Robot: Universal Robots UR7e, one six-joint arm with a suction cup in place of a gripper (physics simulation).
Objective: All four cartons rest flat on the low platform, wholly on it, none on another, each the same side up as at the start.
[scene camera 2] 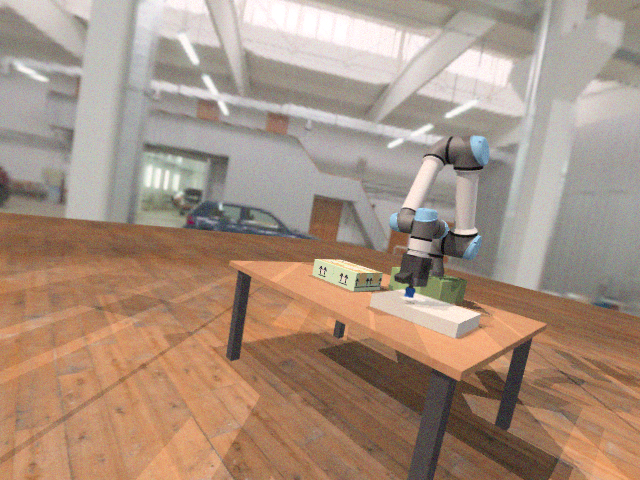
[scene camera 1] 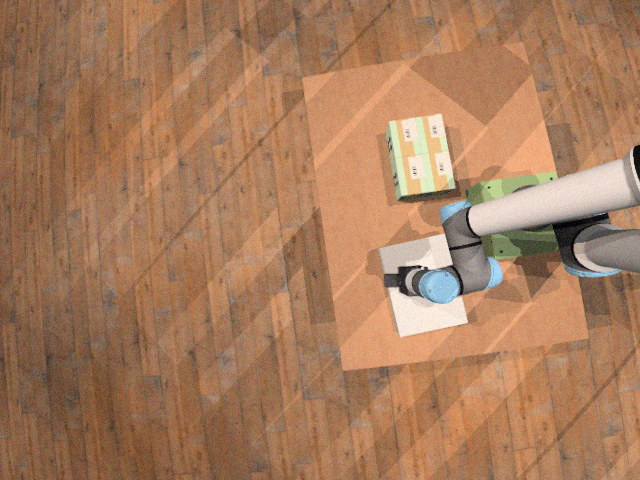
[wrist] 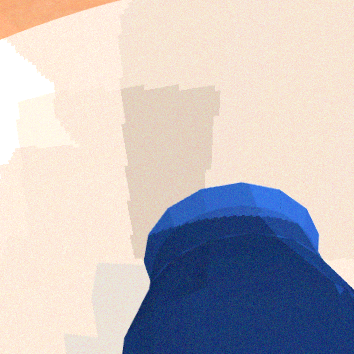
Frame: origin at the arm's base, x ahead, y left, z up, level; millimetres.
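Seen in the pictures: hand, its tool point: [scene camera 2: 408, 296] [wrist: 232, 263].
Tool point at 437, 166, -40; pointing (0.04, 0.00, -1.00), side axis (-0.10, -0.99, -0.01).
Observation:
Offsets run from my tool point to a thing's top centre, as dx, dy, dz. Level surfaces: height alone.
A flat white low platform {-67, +37, -20} [scene camera 1: 429, 314] [scene camera 2: 439, 316] [wrist: 274, 88] lies on the near part of the orange table {dz -68} [scene camera 1: 356, 207] [scene camera 2: 289, 281]. A pale green and tan block of cartons {-86, -350, +15} [scene camera 1: 421, 157] [scene camera 2: 346, 274] with four labels on top rests on the table, apart from the platform. I cannot tell its seams. My suction cup [scene camera 1: 395, 279] [scene camera 2: 409, 292] [wrist: 239, 211] is blue and hangs just over the platform's top, near its left part. Nothing hangs from the cup. No carton lies on the platform.
A green pedestal [scene camera 1: 516, 242] [scene camera 2: 450, 289] carries the arm's base on the table's right side, close behind the platform. The arm's elbow and forearm [scene camera 1: 548, 198] reach over it. A strip of table [wrist: 35, 14] shows past the platform's edge in the wrist view.

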